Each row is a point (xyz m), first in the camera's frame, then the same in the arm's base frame.
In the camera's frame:
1: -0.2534 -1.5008 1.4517
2: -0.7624 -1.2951 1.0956
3: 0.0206 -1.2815 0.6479
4: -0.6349 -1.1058 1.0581
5: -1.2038 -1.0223 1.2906
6: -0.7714 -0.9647 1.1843
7: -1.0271 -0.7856 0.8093
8: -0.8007 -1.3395 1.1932
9: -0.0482 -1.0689 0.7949
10: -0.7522 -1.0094 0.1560
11: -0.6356 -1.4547 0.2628
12: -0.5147 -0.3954 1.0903
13: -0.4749 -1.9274 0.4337
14: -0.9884 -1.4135 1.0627
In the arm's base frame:
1: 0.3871 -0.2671 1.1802
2: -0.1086 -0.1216 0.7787
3: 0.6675 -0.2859 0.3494
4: 0.0327 0.0409 0.6944
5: -0.5251 0.2262 0.8925
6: -0.0908 0.2202 0.7786
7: -0.3364 0.3154 0.3678
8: -0.1491 -0.1360 0.8842
9: 0.6173 -0.0377 0.4356
10: -0.0878 -0.0910 -0.2027
11: -0.0048 -0.5011 0.0169
12: 0.2082 0.7237 0.5422
13: 0.1207 -0.9244 0.3060
14: -0.3435 -0.2264 0.7758

